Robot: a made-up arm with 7 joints.
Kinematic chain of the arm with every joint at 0, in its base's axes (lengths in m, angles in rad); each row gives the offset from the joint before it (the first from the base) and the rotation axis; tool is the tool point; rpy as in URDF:
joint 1: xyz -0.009 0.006 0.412 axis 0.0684 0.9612 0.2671
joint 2: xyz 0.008 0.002 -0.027 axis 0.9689 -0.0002 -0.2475
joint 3: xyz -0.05 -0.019 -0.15 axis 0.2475 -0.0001 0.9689
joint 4: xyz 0.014 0.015 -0.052 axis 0.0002 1 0
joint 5: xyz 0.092 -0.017 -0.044 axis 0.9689 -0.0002 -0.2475
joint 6: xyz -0.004 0.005 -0.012 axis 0.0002 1 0
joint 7: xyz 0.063 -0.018 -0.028 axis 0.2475 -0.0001 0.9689
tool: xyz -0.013 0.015 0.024 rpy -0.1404 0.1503 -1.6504
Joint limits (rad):
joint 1: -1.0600..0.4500
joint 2: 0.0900..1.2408
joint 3: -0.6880..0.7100
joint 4: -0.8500..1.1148
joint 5: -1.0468..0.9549
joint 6: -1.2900..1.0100
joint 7: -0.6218..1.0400
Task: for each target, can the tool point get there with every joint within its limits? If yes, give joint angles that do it. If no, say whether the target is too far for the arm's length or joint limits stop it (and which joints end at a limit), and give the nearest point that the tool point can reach.
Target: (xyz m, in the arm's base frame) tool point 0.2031 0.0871 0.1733
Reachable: yes | joints -0.4507 0.6910 -0.2705 0.2776 -0.6551 -0.0228 0.7024
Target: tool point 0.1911 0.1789 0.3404
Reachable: yes | joints -0.4994 1.0991 0.3125 0.0974 -0.0309 -0.7085 0.7307
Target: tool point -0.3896 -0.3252 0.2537
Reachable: no: too far | nearest point -0.2187 -0.0676 0.1147 | short by 0.339 m
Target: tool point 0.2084 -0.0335 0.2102
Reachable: yes | joints -0.5733 0.4116 -0.3900 -0.1212 0.6495 -0.2724 0.8274
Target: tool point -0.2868 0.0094 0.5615
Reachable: no: joint limits stop it (at a limit: joint 1, joint 3, joint 4, joint 6, joint 7) | nearest point -0.0498 0.1044 0.3055 | short by 0.362 m
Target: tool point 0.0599 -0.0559 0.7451
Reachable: no: joint limits stop it (at a limit: joint 1, joint 2, joint 4, joint 5, joint 7) | nearest point 0.1080 0.0994 0.5226 | short by 0.276 m
